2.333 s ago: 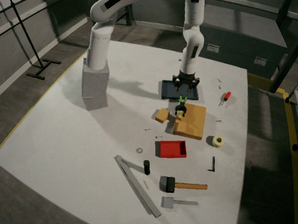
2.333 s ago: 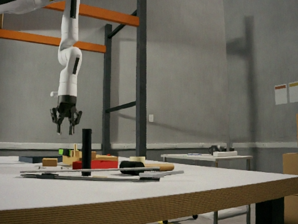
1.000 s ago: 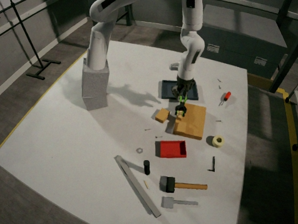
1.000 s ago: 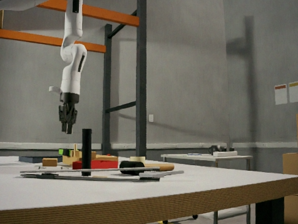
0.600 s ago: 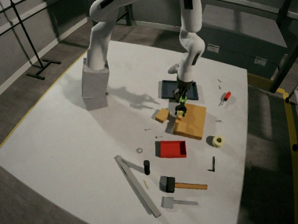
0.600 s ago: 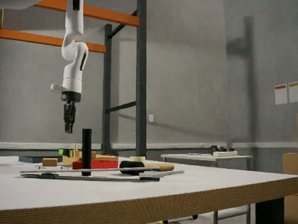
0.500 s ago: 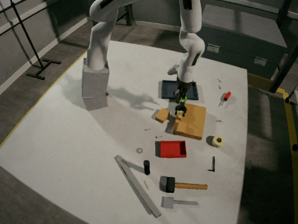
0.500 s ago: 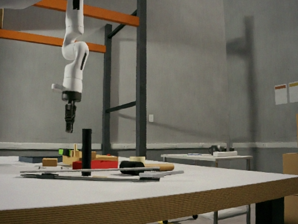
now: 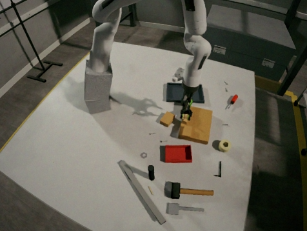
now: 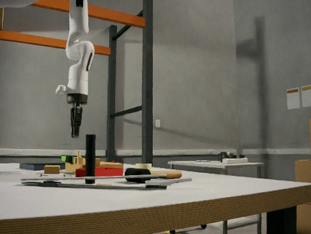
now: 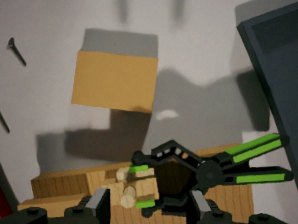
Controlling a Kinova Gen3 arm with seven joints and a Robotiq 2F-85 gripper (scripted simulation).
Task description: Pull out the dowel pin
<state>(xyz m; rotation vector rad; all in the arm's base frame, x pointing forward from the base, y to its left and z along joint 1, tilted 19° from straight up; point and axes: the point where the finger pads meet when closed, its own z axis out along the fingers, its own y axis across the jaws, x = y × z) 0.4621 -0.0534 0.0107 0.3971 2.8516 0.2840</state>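
My gripper is now 8 cm above the dowel pin, 2 cm to the left of it and 1 cm short of it. The rest, counted from my hand: pale wooden block: 10 cm below, 2 cm to the right, 1 cm ahead; then wooden bench board: 12 cm below, 6 cm ahead, 2 cm to the right; then tan wooden block: 13 cm below, 9 cm behind, 1 cm to the right.
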